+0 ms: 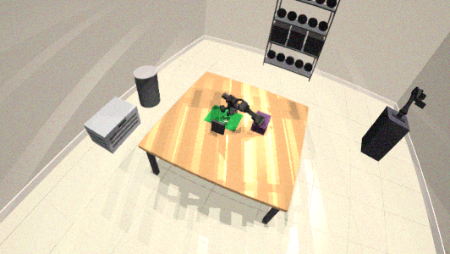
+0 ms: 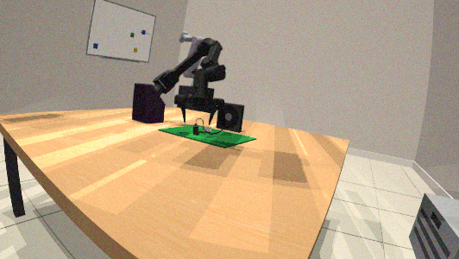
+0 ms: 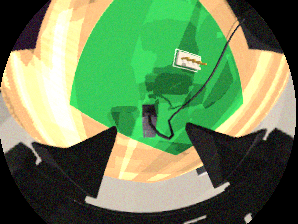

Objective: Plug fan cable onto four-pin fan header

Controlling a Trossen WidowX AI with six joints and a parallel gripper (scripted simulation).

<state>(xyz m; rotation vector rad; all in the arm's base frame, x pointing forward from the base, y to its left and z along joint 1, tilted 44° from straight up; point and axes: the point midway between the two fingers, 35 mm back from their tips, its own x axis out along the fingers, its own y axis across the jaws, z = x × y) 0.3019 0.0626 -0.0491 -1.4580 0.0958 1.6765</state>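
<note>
My gripper tip is 20 mm above the dark fan plug and 10 mm to the left of it. Round my gripper tip: green board: 50 mm to the left, 50 mm below, 20 mm ahead; black square fan: 230 mm to the left, 30 mm behind, 20 mm above.
</note>
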